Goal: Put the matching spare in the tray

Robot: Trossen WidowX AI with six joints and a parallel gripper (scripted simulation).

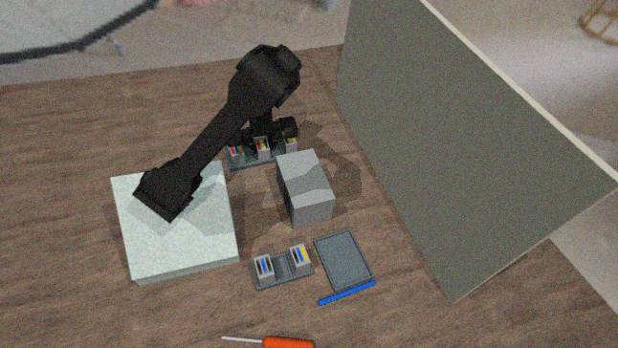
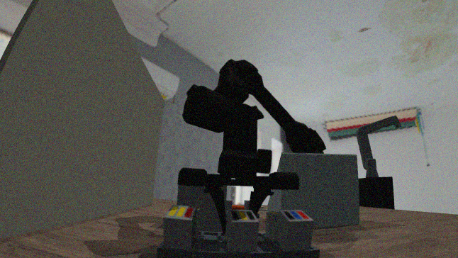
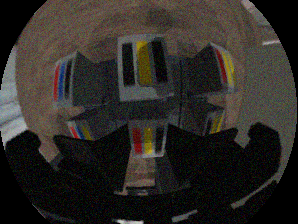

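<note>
My gripper tip is now 13 cm short of the flat grey tray, 35 cm to the left of it and 1 cm above it. Round my gripper tip: wall panel: 31 cm ahead, 15 cm to the right, 21 cm above; then grey mounted unit: 8 cm ahead, 16 cm to the right, 3 cm above; then grey spare: 2 cm above.
</note>
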